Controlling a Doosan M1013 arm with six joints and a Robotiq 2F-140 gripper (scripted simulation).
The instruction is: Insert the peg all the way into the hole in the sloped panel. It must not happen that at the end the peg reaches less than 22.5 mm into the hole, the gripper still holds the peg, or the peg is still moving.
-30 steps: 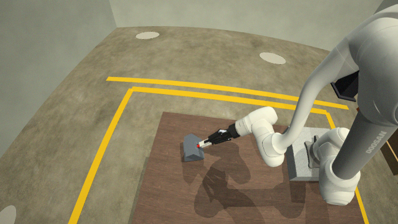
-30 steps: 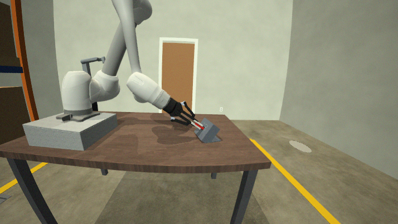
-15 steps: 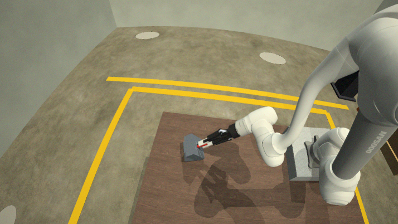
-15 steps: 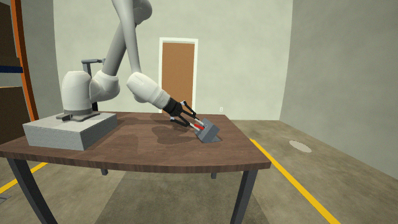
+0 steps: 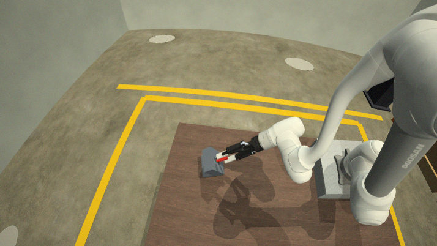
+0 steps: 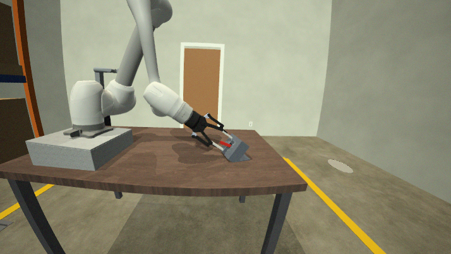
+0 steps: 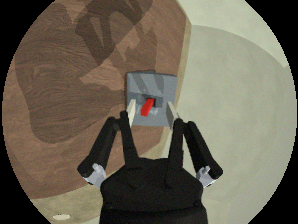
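Now: the red peg 3 cm below my hand, 2 cm ahead of it and 1 cm to the left of it.
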